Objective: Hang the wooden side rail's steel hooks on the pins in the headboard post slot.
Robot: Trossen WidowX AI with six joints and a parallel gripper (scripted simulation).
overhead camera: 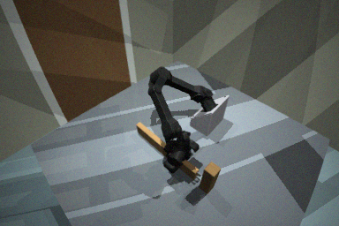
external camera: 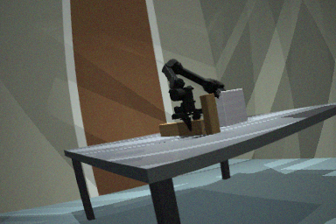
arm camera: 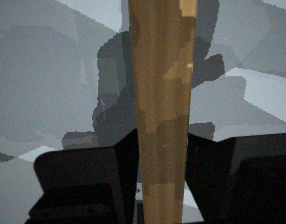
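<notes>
Now: gripper tip 1 cm past the headboard post, 16 cm to the right of it and 6 cm below it.
</notes>
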